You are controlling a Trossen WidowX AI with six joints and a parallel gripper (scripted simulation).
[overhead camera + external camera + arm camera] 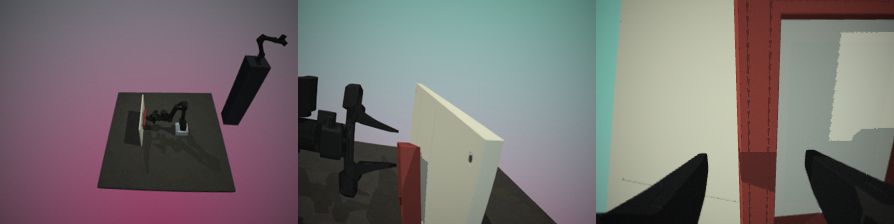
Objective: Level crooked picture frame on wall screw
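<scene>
My gripper tip is now 50 mm above the picture frame, 30 mm short of it and 20 mm to the left of it. Also, from my gripper tip: cream wall panel (60 mm below, 40 mm ahead, 20 mm to the right).
</scene>
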